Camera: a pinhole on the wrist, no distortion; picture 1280 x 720 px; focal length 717.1 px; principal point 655.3 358.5 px. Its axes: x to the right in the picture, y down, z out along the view. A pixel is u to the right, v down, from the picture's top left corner.
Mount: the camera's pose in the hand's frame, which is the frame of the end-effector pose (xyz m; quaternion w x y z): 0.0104 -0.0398 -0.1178 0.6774 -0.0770 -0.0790 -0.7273
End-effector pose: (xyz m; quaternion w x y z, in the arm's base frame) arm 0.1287 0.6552 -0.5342 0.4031 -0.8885 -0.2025 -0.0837
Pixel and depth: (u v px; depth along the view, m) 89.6 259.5 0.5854
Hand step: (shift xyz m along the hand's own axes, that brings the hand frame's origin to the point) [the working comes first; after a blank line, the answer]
In the camera's frame: -0.4618 -0.0808 0.5854

-0.0348 0.5436 0.3513
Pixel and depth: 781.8 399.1 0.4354
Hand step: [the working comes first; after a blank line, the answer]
In the camera's frame: 0.0768 0.0247 0.4354

0.0317 -0.0208 0.3241
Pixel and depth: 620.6 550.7 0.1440
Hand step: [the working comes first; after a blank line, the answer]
In the camera's frame: -0.0070 0.0386 0.1440

0.0501 -0.0041 0.0216
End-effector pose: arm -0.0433 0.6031 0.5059 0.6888 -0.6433 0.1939 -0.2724
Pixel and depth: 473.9 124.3 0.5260
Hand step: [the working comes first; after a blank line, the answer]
In the camera's frame: -0.1331 -0.1718 0.5260

-0.1490 0.2170 0.3644
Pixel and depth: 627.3 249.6 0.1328
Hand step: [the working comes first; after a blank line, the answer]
In the camera's frame: -0.0052 -0.0202 0.1328

-0.0087 -0.0042 0.0104
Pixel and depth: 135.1 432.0 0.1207
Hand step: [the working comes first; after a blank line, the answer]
In the camera's frame: -0.0876 0.0124 0.1207

0.0295 0.0710 -0.0191
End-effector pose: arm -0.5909 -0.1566 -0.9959 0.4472 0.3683 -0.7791 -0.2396
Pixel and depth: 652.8 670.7 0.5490
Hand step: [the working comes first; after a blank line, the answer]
In the camera's frame: -0.0019 0.2390 0.5490

0.2517 0.0657 0.4200
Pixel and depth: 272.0 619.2 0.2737
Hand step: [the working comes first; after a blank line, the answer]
In the camera's frame: -0.1463 0.0995 0.2737

0.1213 0.1556 0.1182
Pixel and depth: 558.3 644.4 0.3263
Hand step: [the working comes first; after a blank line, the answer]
In the camera's frame: -0.0441 0.1301 0.3263

0.1449 0.0656 0.1923
